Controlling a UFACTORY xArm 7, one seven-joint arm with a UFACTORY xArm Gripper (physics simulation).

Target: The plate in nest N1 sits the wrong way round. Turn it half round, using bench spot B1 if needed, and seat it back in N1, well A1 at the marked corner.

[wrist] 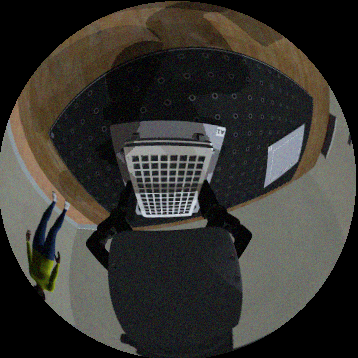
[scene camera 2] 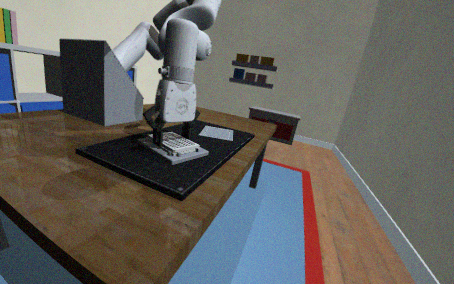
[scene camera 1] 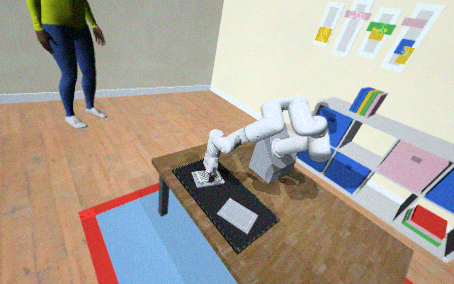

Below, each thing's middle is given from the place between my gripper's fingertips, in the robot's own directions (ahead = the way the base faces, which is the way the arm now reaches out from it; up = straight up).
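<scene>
Looking at the grey nest N1 (wrist: 161,127), I find my hand 1 cm above it. Then there is the bench spot B1 (scene camera 1: 237,214), which sits 1 cm behind my hand, 28 cm to the left of it and 2 cm below it.
</scene>
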